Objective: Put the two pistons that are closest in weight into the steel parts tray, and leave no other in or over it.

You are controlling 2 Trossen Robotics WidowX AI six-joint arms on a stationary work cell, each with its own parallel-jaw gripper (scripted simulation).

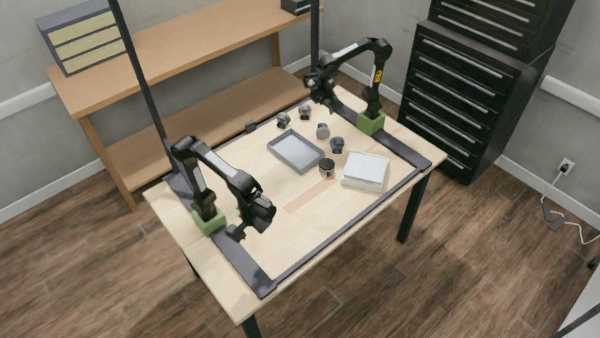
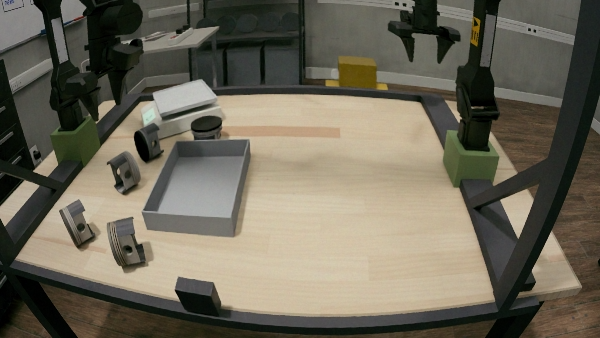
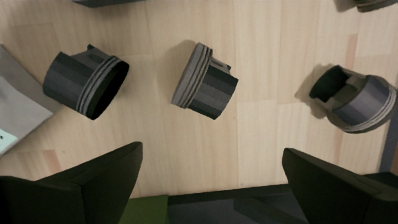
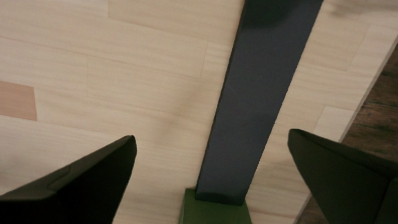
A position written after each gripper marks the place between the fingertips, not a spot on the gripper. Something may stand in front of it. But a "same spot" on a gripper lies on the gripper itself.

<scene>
right gripper: image 1; image 2; image 4 211, 139; not seen in image 3 (out of frame)
same spot on right gripper: [image 1: 236, 233] = [image 2: 449, 27]
</scene>
